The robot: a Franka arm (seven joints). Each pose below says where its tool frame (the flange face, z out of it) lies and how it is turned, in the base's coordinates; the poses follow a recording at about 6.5 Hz.
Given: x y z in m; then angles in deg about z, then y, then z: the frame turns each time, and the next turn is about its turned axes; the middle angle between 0 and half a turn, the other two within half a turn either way.
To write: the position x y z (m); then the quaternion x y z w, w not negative. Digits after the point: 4 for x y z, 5 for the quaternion.
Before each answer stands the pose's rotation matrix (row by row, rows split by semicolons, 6 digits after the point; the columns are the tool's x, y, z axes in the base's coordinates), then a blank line. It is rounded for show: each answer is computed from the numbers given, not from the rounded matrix.
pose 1, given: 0.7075 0.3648 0.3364 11.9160 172.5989 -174.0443
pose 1, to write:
0.986486 0.104685 0.126039; 0.102128 -0.994416 0.026597; 0.128119 -0.013366 -0.991669

0.7075 0.3648 0.3364 -0.99657 -0.05188 -0.06376 0.01003
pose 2, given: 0.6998 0.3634 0.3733 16.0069 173.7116 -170.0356
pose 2, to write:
0.988748 0.106267 0.105286; 0.103632 -0.994157 0.030204; 0.107881 -0.018953 -0.993983

0.6998 0.3634 0.3733 -0.99711 -0.05263 -0.05345 0.01232
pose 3, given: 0.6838 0.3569 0.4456 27.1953 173.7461 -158.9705
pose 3, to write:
0.989275 0.109305 0.096892; 0.104867 -0.993239 0.049786; 0.101679 -0.039091 -0.994049

0.6838 0.3569 0.4456 -0.99707 -0.05370 -0.04979 0.02228
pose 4, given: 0.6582 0.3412 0.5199 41.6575 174.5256 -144.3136
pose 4, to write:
0.991807 0.106015 0.071277; 0.101564 -0.992806 0.063411; 0.077487 -0.055652 -0.995439

0.6582 0.3412 0.5199 -0.99750 -0.05202 -0.03728 0.02984
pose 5, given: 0.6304 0.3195 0.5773 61.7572 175.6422 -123.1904
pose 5, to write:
0.995525 0.087389 0.035957; 0.084850 -0.994143 0.066939; 0.041596 -0.063588 -0.997109

0.6304 0.3195 0.5773 -0.99835 -0.04313 -0.01942 0.03269
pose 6, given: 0.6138 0.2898 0.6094 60.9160 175.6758 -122.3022
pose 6, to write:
0.997684 0.057308 0.036651; 0.054809 -0.996320 0.065893; 0.040293 -0.063731 -0.997153

0.6138 0.2898 0.6094 -0.99889 -0.02806 -0.01926 0.03244
